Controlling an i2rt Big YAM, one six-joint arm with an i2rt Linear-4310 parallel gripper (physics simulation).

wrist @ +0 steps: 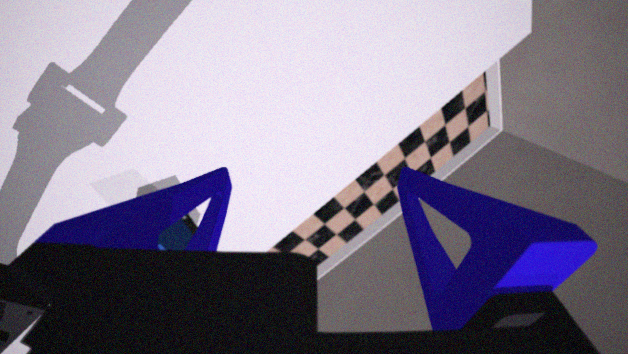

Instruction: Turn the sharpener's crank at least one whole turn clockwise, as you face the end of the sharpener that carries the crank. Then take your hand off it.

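Frame: origin at the arm's base, x left, y back, z up, level; centimetres.
Where they show: gripper, between the fingertips: (314,176).
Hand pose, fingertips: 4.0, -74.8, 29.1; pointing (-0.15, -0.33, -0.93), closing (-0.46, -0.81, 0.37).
After its pixels a point has its place, as x, y, z.
My gripper (314,176) @[4.0, -74.8, 29.1] is open, with its two blue fingers wide apart and nothing between them. A dark teal thing (175,236) @[-10.7, -45.6, 0.9] with a black edge shows through the opening of the left finger, at the lower left. It may be part of the sharpener, but the finger and the black gripper body hide most of it. The fingertips are up and to the right of it in the picture. The crank cannot be made out, so its angle cannot be told.
A white table top (300,75) @[-2.9, -83.6, -6.7] fills the upper middle and left, with the arm's grey shadow (75,110) @[14.2, -50.3, -6.6] across its left part. Beyond its slanting edge lies a black-and-tan checkered floor (370,176) with a pale border (495,95). Grey surfaces lie at the right.
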